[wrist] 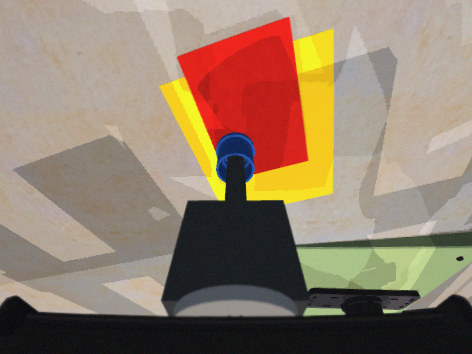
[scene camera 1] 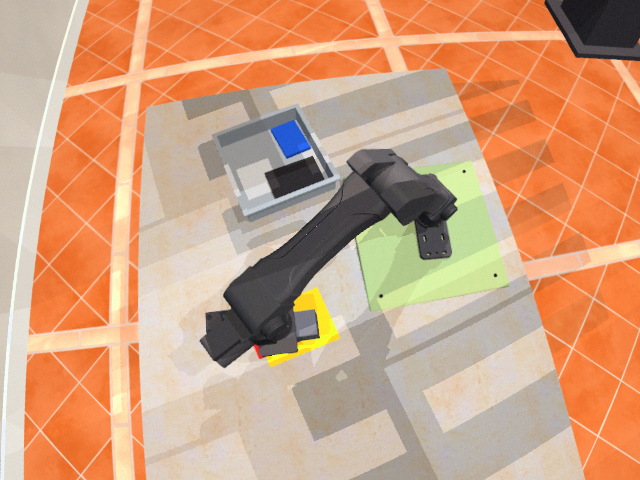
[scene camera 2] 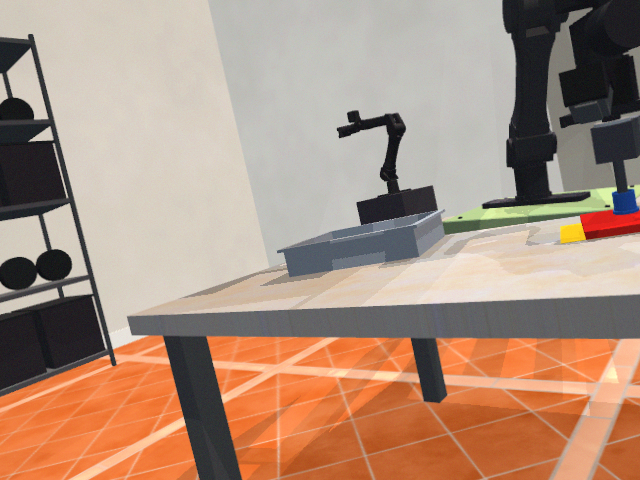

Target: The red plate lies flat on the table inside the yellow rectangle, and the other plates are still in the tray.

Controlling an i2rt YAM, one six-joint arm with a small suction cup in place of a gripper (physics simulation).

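Seen in the pictures: hand at its tool point: [wrist: 235, 144] [scene camera 2: 627, 219]; arm's base at its link origin: [wrist: 358, 296] [scene camera 1: 428, 216] [scene camera 2: 534, 202].
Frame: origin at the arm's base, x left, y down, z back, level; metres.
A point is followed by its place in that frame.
Observation:
The red plate [wrist: 256, 95] @(x 0.230, y 0.002, z -0.363 m) hangs on my blue suction cup [wrist: 235, 156] @(x 0.241, y 0.010, z -0.322 m), which sits on the plate's near edge. The plate is low over the yellow rectangle [wrist: 315, 140] @(x 0.174, y 0.017, z -0.322 m) [scene camera 1: 323, 329] @(x 0.227, y 0.017, z -0.253 m) and turned against it, so its far left corner sticks out past the yellow onto the table. In scene camera 1 the arm's head covers the plate, and only a red sliver [scene camera 1: 258, 352] @(x 0.267, y 0.006, z -0.384 m) shows at the rectangle's left edge. The blue plate [scene camera 1: 290, 138] @(x -0.243, y 0.004, z -0.294 m) and the black plate [scene camera 1: 294, 176] @(x -0.131, y 0.005, z -0.290 m) lie in the grey tray [scene camera 1: 290, 197] @(x -0.054, y -0.031, z -0.301 m) [scene camera 2: 366, 248] @(x -0.103, y -0.009, z -0.423 m).
The arm stands on a green base mat [scene camera 1: 461, 257] @(x 0.102, y 0.007, z 0.057 m) [scene camera 2: 494, 216] @(x -0.015, y -0.001, z -0.153 m) [wrist: 340, 260] @(x 0.083, y 0.007, z -0.132 m) at the table's right. Its long link reaches across the table between the tray and the rectangle. A second small arm [scene camera 2: 387, 143] on a black box stands behind the tray.

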